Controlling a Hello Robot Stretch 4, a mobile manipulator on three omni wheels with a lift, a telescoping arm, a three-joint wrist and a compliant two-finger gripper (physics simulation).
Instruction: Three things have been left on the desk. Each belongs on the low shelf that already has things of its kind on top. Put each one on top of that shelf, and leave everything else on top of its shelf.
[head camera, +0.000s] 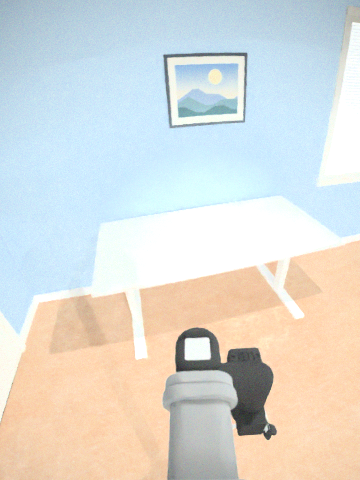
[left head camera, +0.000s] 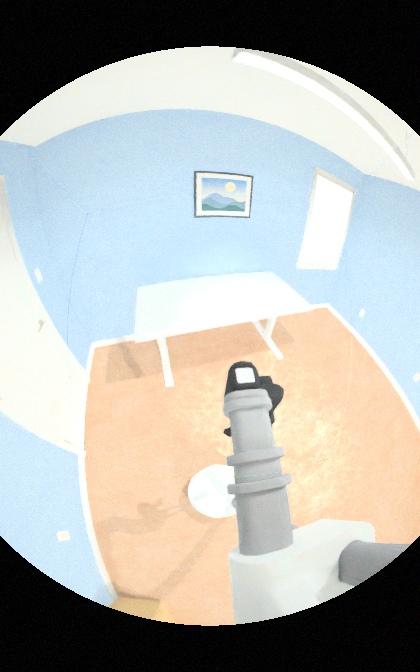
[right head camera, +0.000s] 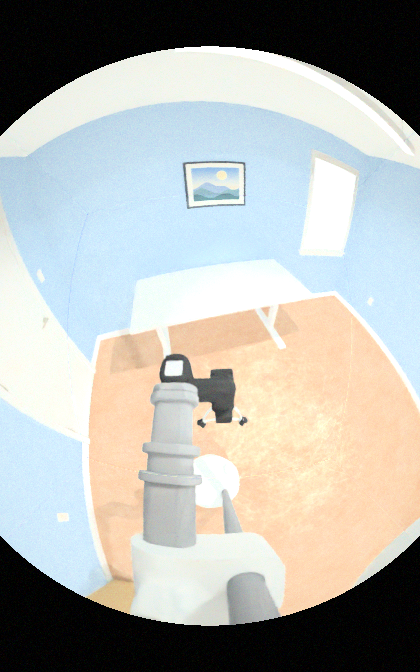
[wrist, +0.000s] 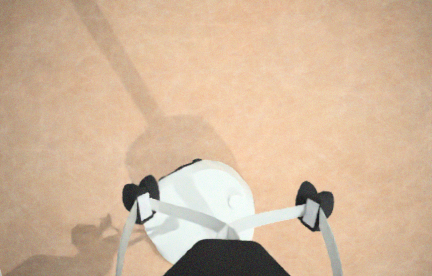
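Seen in the pictures: gripper, fingertip midpoint: (head camera: 236, 435) (wrist: 227, 194); robot's base, link origin: (wrist: 203, 206).
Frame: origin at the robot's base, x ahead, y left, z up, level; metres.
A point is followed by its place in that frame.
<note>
The white desk (head camera: 215, 245) {x 1.290, y -0.142, z 0.693 m} (left head camera: 210, 306) (right head camera: 210, 296) stands against the blue wall ahead, beyond the arm. Its top is washed out by bright light, and I cannot make out the three things on it. My gripper (right head camera: 222, 421) (wrist: 227, 194) {x 0.268, y -0.087, z 0.842 m} hangs in front of the desk, pointing down over the floor. Its two fingers stand wide apart with nothing between them. A corner of a light wooden low shelf (left head camera: 137, 607) (right head camera: 112, 594) shows at the lower left edge of both side head views; the things on the shelves do not show.
My round white base (left head camera: 210, 492) (right head camera: 219, 481) (wrist: 215, 187) {x 0.128, y -0.053, z 0.187 m} is below the gripper. The desk's legs (head camera: 137, 325) (left head camera: 166, 361) reach the orange floor. A pale door (left head camera: 30, 345) (right head camera: 30, 335) is on the left, a window (left head camera: 327, 220) (right head camera: 330, 205) at the right. A framed picture (head camera: 207, 95) {x 1.858, y -0.156, z 1.500 m} hangs above the desk.
</note>
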